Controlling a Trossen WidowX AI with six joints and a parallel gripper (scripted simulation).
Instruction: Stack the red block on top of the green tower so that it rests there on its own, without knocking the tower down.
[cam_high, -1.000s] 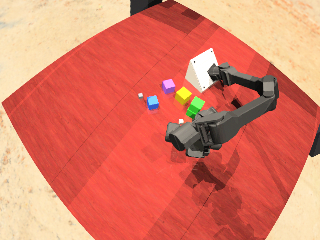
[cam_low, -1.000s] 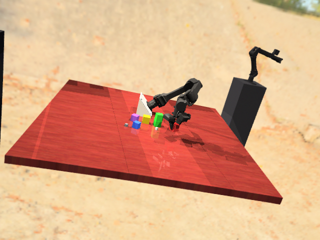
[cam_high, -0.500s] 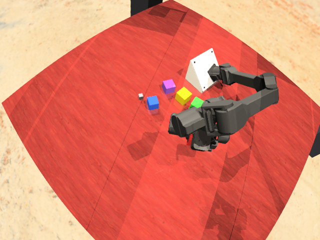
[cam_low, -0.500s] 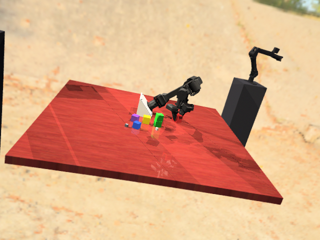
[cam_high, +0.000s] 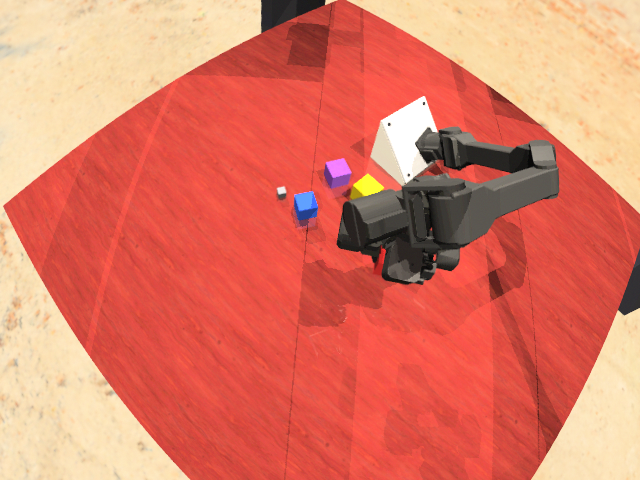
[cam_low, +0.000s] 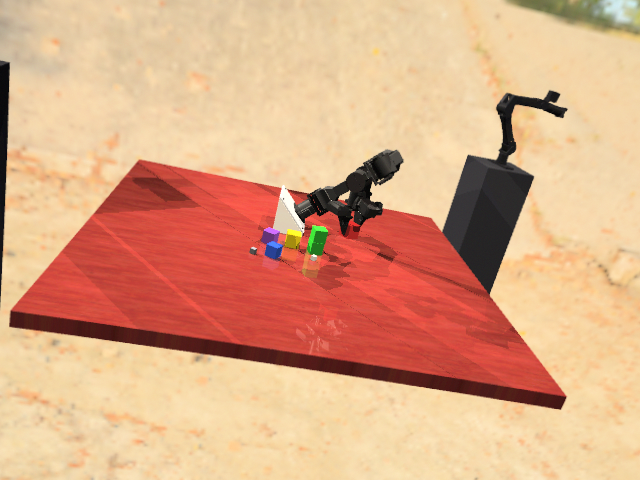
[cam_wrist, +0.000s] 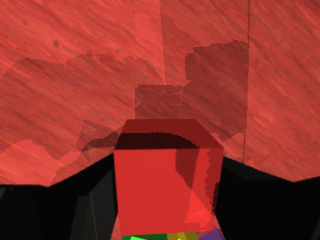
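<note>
Now: the yellow cube 160 mm behind my gripper tip, 130 mm to the right of it and 110 mm below it. From my gripper tip the other things lie so: purple cube: 210 mm to the right, 160 mm behind, 110 mm below; red block: 10 mm above; blue cube: 210 mm to the right, 110 mm below, 50 mm behind.
</note>
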